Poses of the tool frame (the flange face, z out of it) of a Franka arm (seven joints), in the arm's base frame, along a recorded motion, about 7 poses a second.
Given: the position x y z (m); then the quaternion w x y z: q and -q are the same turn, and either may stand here.
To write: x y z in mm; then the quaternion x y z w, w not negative. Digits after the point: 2 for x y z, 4 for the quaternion.
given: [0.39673, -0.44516, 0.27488, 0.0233, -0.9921, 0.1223, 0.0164]
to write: [396.73, -445.16, 274.88, -0.9921, 0.1223, 0.0164, 0.0233]
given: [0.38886, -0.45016, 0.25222, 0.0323, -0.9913, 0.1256, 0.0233]
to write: [388.86, -450.16, 252.22, -0.9913, 0.1256, 0.0233, 0.0323]
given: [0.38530, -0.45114, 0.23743, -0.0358, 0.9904, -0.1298, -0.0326]
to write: [385.30, -451.14, 237.43, -0.9904, 0.1298, 0.0326, 0.0358]
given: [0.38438, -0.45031, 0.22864, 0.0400, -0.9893, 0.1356, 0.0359]
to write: [384.38, -450.31, 228.64, -0.9893, 0.1356, 0.0359, 0.0400]
